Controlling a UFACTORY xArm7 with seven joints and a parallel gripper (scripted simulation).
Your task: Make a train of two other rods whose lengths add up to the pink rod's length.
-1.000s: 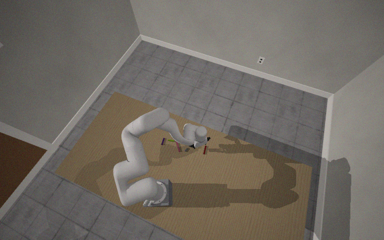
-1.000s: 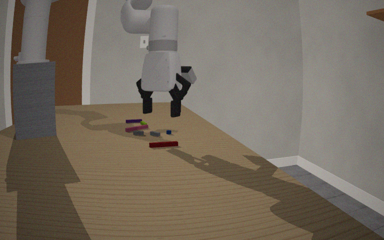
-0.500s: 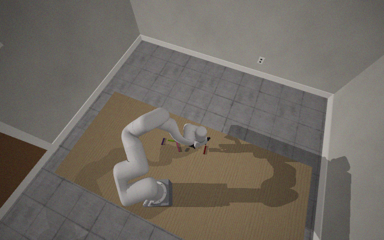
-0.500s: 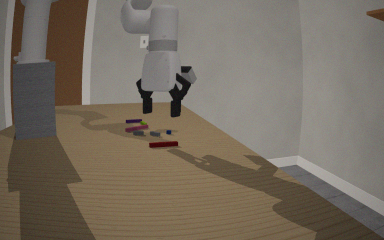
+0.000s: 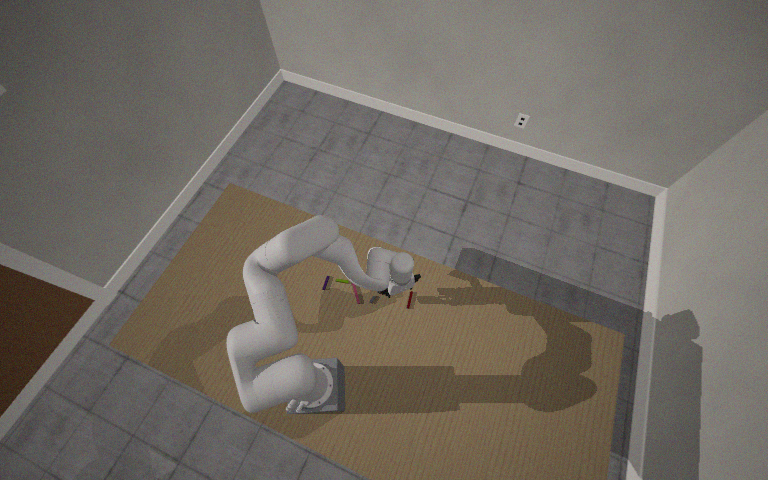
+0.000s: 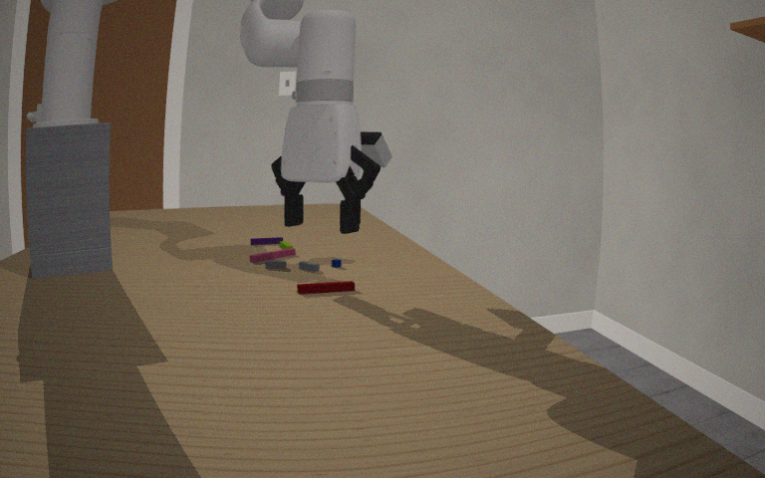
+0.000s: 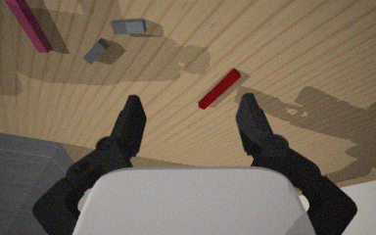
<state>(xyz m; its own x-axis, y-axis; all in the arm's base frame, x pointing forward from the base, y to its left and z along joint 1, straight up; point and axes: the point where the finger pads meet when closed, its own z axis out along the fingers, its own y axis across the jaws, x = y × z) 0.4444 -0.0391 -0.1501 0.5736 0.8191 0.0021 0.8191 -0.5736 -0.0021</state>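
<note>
Right now my hand is 100 mm to the right of the blue rod, 70 mm above it and 20 mm short of it. Also, from my hand: grey rod (80 mm to the left, 70 mm below, 70 mm behind); then red rod (70 mm below, 50 mm to the right, 10 mm ahead); then pink rod (150 mm to the left, 90 mm behind, 70 mm below).
</note>
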